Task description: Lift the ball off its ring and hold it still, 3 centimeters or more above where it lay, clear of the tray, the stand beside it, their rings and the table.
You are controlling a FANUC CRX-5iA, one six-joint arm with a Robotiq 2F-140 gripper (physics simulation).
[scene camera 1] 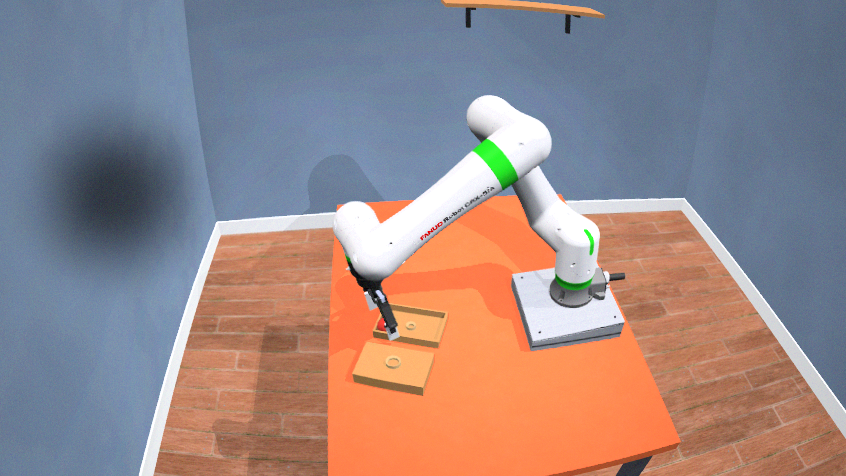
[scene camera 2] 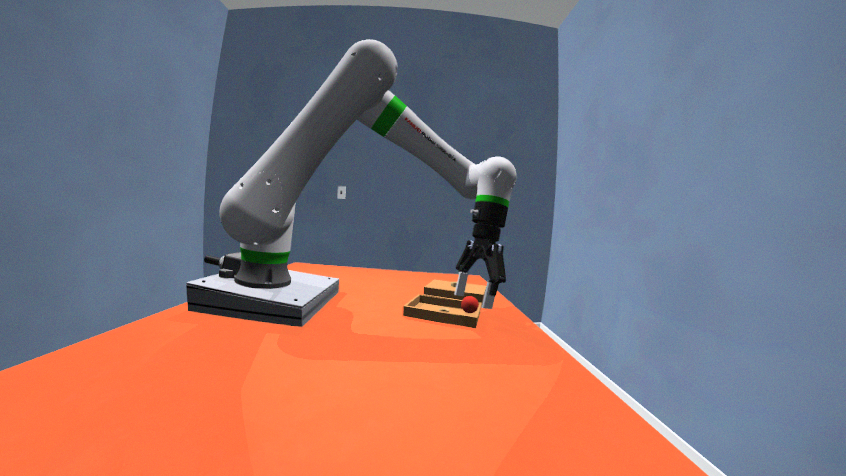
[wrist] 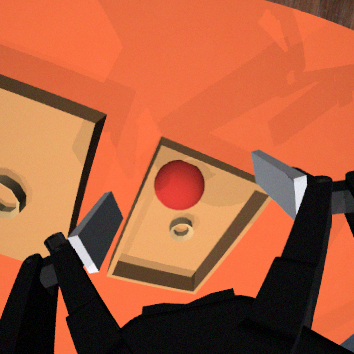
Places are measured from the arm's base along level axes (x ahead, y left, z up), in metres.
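Pixels of known places: gripper, between the fingertips: (scene camera 1: pixel 383 322) (scene camera 2: pixel 471 301) (wrist: pixel 183 186); arm's base, origin of its link: (scene camera 1: pixel 571 291) (scene camera 2: pixel 263 280).
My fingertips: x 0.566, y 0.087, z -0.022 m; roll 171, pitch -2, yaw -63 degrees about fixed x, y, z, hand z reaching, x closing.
Note:
For each thing: its top centre in the pictures, then the offset to it from my fingertips. "spot": a spot on its surface instead. Level surfaces: height alone.
- red ball, centre of its top: (wrist: pixel 181 198) (scene camera 1: pixel 385 319) (scene camera 2: pixel 470 296) dy +0.002, dx -0.005, dz +0.014 m
- small ring, a spot on its surface: (wrist: pixel 181 237) (scene camera 1: pixel 414 324) spot: dy -0.018, dx -0.086, dz -0.025 m
- wider ring, a spot on its surface: (scene camera 1: pixel 392 367) spot: dy +0.184, dx -0.030, dz +0.009 m
- orange table, height of its surface: dz -0.037 m
A red ball (scene camera 1: pixel 381 325) (scene camera 2: pixel 469 304) (wrist: pixel 179 185) rests at one end of the shallow tan tray (scene camera 1: pixel 441 335) (scene camera 2: pixel 440 315) (wrist: pixel 155 276). What is directly under it is hidden. A small ring (scene camera 1: pixel 410 329) (wrist: pixel 181 237) shows on the tray's floor beside the ball. The tan stand (scene camera 1: pixel 369 353) (scene camera 2: pixel 440 289) (wrist: pixel 40 135) is next to the tray, with a wider ring (scene camera 1: pixel 392 367) on top. My gripper (scene camera 1: pixel 381 316) (scene camera 2: pixel 474 290) (wrist: pixel 183 186) is open and empty, pointing down above the tray. In the wrist view, the ball shows between the two fingers, slightly beyond their tips.
The orange table (scene camera 1: pixel 502 402) (scene camera 2: pixel 384 414) (wrist: pixel 200 50) bears the tray and stand. The arm's grey base plate (scene camera 1: pixel 532 313) (scene camera 2: pixel 319 290) stands across the table from them. Blue walls surround the table, and a shelf (scene camera 1: pixel 526 7) hangs high on the back wall.

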